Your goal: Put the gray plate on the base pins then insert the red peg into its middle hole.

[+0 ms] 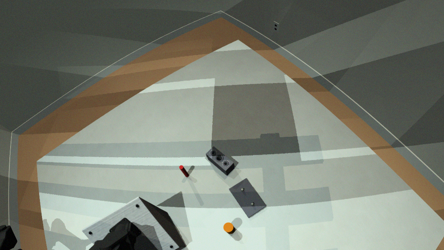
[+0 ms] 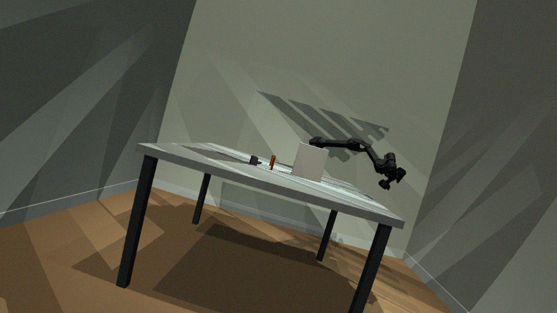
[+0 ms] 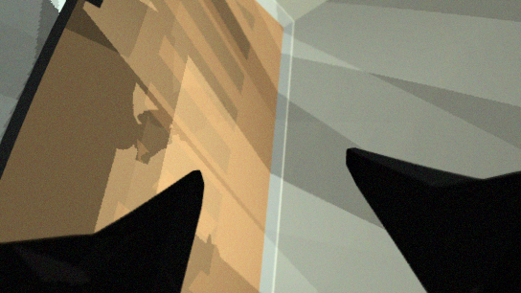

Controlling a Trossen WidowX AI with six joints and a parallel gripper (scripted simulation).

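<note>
Right now my gripper tip is 920 mm short of the gray plate, 60 mm to the left of it and 70 mm above it. Round my gripper tip: base: 900 mm ahead, 220 mm to the right, 100 mm below; then orange cylinder: 790 mm ahead, 260 mm to the right, 70 mm below; then red peg: 790 mm ahead, 20 mm to the right, 70 mm below.
</note>
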